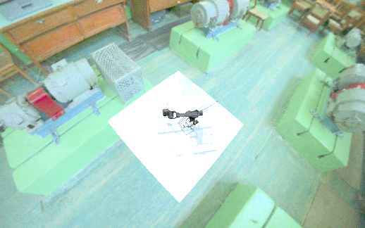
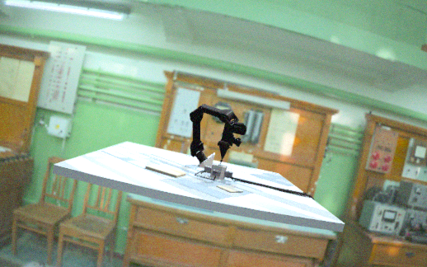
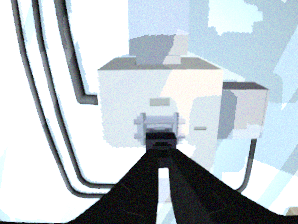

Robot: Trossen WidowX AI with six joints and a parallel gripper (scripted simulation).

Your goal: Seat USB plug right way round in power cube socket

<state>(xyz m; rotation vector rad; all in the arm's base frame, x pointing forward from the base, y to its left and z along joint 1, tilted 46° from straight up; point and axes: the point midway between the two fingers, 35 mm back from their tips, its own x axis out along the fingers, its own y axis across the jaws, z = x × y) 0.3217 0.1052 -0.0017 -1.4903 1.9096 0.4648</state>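
Now: the dark USB plug 20 mm below my gripper tip. The rest, counted from my gripper tip: USB socket 10 mm to the right, 50 mm below.
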